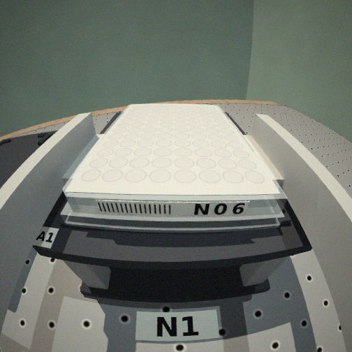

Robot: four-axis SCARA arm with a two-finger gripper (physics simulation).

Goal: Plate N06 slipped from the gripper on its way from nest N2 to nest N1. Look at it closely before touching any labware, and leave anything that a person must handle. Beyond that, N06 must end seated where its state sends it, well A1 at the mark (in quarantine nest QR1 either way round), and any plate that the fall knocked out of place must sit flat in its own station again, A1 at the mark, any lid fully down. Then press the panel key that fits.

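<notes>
Plate N06 (175,150), white-topped with rows of round wells and clear edges, lies level between the gripper's fingers. Its front face bears a barcode and the label N06 (219,208). My gripper (173,124) is shut on its two long sides. Dark nest N1 (172,247) is directly beneath, and the plate lines up with it. Whether the plate rests fully on the nest or sits slightly above is hard to tell. The nest's A1 mark (45,237) is at its front left corner. The plate's own A1 marking cannot be made out.
The N1 label (177,326) lies on the perforated deck in front of the nest. Pale finger plates flank the nest on both sides. A dark object (22,155) shows at the left edge. The deck's brown edge (107,110) and a green wall (150,45) are behind.
</notes>
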